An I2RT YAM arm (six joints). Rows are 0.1 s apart.
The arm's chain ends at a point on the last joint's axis. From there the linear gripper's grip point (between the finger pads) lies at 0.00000 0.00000 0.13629 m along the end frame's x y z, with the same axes.
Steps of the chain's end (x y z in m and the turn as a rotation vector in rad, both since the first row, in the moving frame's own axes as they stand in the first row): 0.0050, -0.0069, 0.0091, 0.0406, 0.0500, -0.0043; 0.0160, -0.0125, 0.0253, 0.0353, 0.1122, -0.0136; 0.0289, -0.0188, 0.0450, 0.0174, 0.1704, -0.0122; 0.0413, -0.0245, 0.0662, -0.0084, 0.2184, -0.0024
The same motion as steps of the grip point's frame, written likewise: 0.0118, -0.0124, 0.0088, 0.0406, 0.0500, -0.0043; 0.0312, -0.0174, 0.0244, 0.0353, 0.1122, -0.0136; 0.0520, -0.0213, 0.0430, 0.0174, 0.1704, -0.0122; 0.0708, -0.0234, 0.0630, -0.0084, 0.2184, -0.0024
